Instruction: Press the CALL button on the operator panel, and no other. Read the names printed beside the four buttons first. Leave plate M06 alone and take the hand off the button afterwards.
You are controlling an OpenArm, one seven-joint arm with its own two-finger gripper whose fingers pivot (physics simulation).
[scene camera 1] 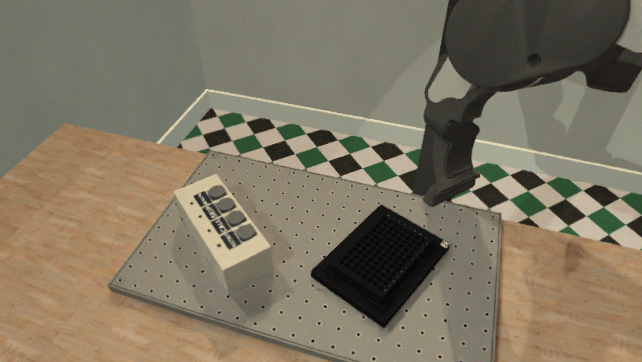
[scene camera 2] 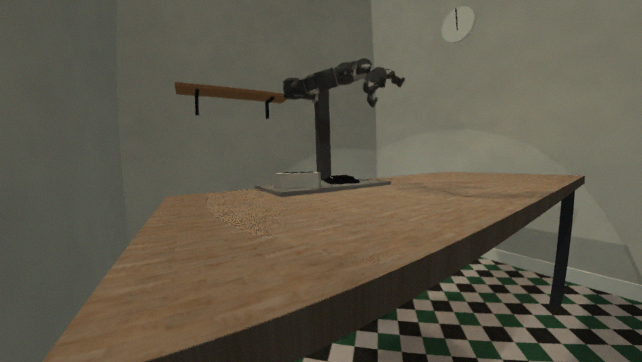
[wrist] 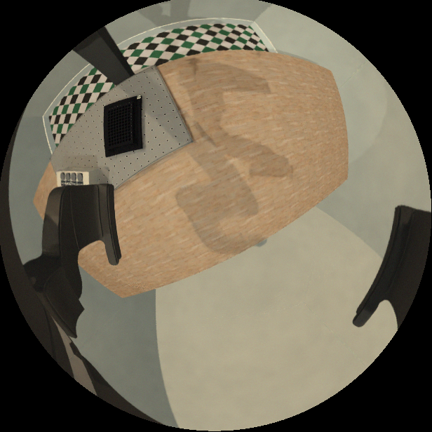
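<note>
The cream operator panel (scene camera 1: 250, 270) (scene camera 2: 297, 180) stands on the grey perforated board. It has four round grey buttons; the CALL label (scene camera 1: 220, 226) is beside the third button (scene camera 1: 236, 218) from the far end, between a label like SKIP and one like RETRY. The far-end label is unclear. In the wrist view the panel (wrist: 87, 177) is partly hidden behind a finger. The black plate (scene camera 1: 382, 255) (scene camera 2: 341, 179) (wrist: 121, 127) lies on the board apart from the panel; M06 is not legible. My gripper (scene camera 2: 386, 91) (wrist: 220, 254) is wide open and empty, high above the table, away from the buttons.
The perforated board (scene camera 1: 300, 210) (wrist: 167, 115) lies on the wooden table (scene camera 1: 75, 250) (scene camera 2: 350, 230) (wrist: 300, 125). The arm's dark post (scene camera 2: 323, 135) (wrist: 107, 55) rises behind the board. A wooden wall shelf (scene camera 2: 225, 92) is behind the arm.
</note>
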